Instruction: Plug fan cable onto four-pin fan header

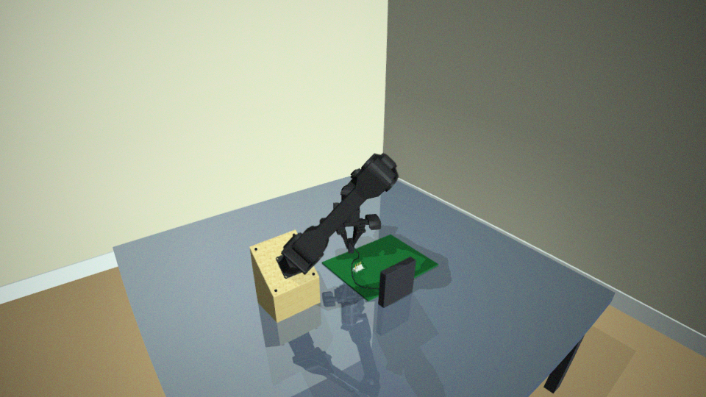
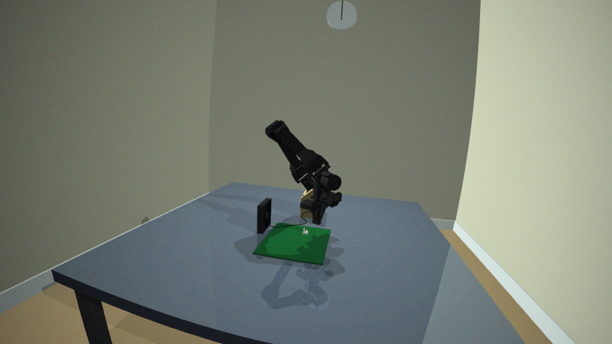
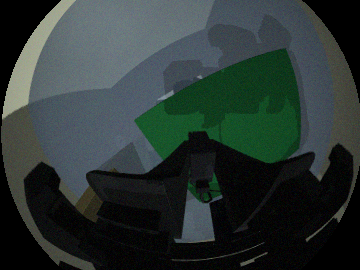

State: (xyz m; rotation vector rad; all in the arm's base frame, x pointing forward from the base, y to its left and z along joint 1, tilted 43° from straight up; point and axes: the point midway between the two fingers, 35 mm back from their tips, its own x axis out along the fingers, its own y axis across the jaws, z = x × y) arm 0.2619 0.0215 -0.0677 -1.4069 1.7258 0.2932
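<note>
The green board lies 7 cm ahead of my gripper tip, 7 cm to the right of it and 8 cm below it. Round my gripper tip: black fan (1 cm behind, 22 cm to the right, 1 cm below); dark fan plug (1 cm to the right, 1 cm above).
</note>
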